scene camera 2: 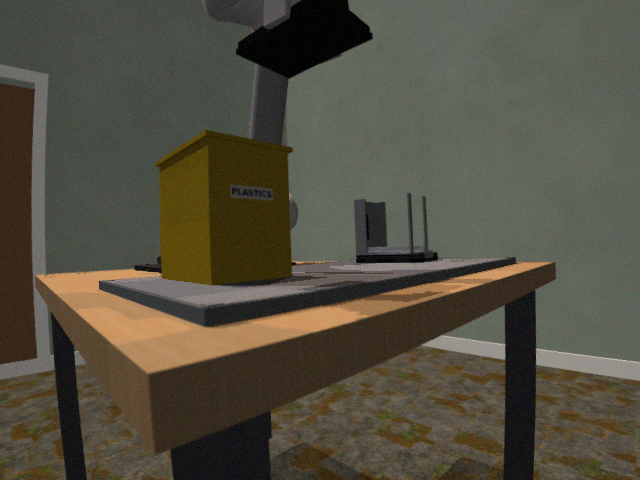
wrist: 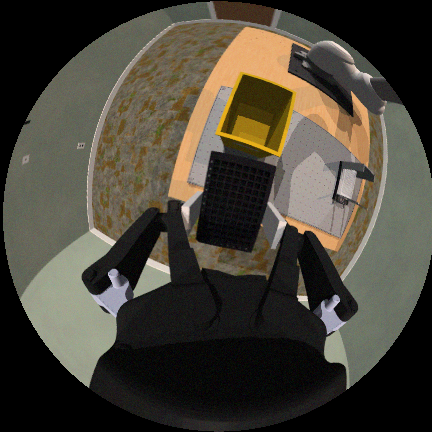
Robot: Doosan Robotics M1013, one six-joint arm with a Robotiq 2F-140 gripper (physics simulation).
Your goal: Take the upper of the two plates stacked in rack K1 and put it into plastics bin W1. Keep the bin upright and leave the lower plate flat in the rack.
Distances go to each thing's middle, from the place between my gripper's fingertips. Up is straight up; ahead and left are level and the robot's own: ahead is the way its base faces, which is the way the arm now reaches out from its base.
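Labels:
My hand, from the yellow plastics bin W1 (scene camera 2: 224,200): 10 mm to the right of it, 190 mm past it, 170 mm above it.

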